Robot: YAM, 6 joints.
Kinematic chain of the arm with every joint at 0, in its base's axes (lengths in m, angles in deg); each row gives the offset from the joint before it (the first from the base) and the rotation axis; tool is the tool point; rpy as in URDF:
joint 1: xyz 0 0 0.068 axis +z
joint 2: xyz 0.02 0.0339 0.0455 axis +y
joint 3: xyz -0.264 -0.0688 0 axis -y
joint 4: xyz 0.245 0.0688 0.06 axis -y
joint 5: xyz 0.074 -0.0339 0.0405 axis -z
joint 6: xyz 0.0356 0 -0.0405 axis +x
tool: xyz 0 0 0 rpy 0 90 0
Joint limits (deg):
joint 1: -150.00..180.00
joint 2: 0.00..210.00
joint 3: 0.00..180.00
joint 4: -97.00..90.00
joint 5: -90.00..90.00
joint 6: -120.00..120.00
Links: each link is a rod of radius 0.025 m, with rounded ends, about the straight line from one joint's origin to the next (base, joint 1, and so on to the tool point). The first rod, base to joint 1, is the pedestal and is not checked.
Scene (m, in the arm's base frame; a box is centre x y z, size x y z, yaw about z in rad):
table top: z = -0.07
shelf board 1: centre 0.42 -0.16 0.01 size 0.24 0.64 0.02 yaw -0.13
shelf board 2: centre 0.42 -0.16 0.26 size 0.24 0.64 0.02 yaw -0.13
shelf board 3: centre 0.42 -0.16 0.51 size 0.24 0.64 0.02 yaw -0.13
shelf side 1: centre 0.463 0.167 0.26 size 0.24 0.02 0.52 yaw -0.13
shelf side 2: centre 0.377 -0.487 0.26 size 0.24 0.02 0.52 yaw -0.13
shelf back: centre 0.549 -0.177 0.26 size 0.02 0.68 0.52 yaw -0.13
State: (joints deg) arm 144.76 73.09 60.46 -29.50 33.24 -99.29
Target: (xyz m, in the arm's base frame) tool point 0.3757 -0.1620 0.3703
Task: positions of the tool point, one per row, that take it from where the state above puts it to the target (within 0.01 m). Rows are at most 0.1 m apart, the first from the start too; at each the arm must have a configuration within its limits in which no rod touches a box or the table.
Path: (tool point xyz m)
1: -0.1388 0.1969 0.2867
2: -0.0695 0.1977 0.2707
3: -0.0100 0.1790 0.2537
4: 0.0351 0.1467 0.2357
5: 0.0637 0.1070 0.2168
6: 0.1037 0.1215 0.2480
7: 0.1549 0.1237 0.2767
8: 0.2132 0.1084 0.3023
9: 0.2724 0.0720 0.3248
10: 0.3245 0.0131 0.3437
11: 0.3615 -0.0665 0.3589
12: 0.3757 -0.1620 0.3703

